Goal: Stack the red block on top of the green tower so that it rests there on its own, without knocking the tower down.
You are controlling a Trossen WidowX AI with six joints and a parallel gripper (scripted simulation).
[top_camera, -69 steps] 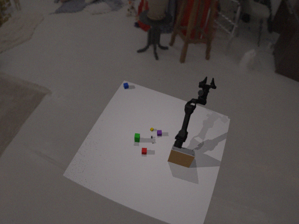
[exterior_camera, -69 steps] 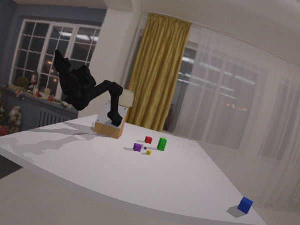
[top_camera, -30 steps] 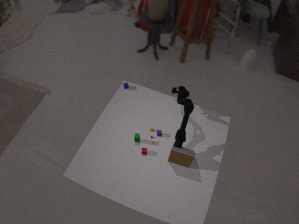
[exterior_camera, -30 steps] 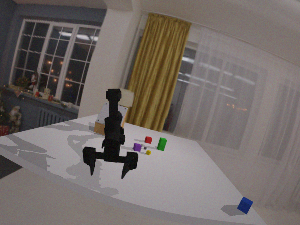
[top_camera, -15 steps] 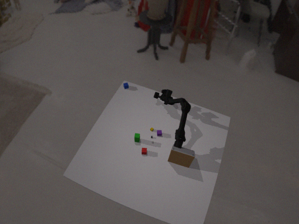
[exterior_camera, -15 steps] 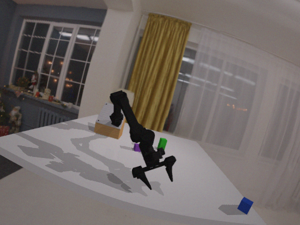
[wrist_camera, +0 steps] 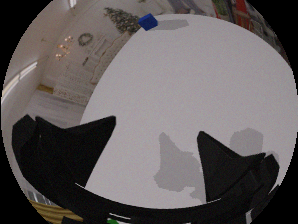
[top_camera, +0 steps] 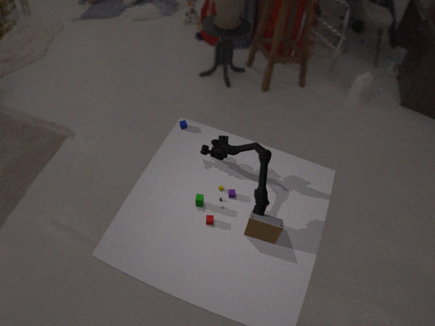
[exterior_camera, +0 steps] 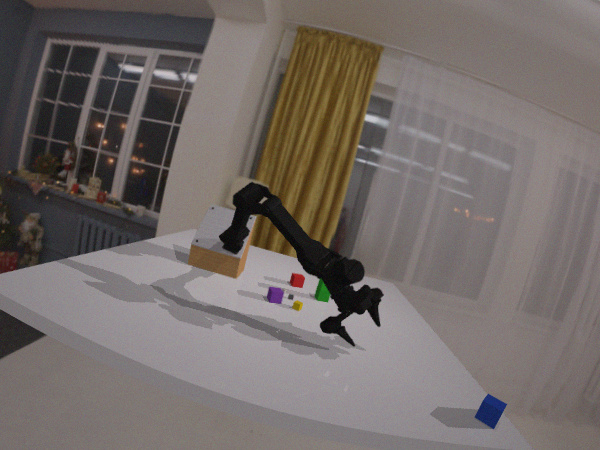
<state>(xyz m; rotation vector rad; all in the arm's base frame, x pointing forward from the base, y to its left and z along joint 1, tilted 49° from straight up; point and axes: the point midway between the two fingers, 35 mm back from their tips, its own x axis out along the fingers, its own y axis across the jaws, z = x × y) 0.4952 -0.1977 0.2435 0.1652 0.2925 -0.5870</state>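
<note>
My gripper tip is 250 mm past the red block, 440 mm to the right of it and 30 mm above it. From my gripper tip the other things lie so: purple block: 300 mm behind, 200 mm to the left, 30 mm below; small yellow block: 210 mm behind, 190 mm to the left, 40 mm below; blue block: 290 mm ahead, 200 mm to the right, 30 mm below.
</note>
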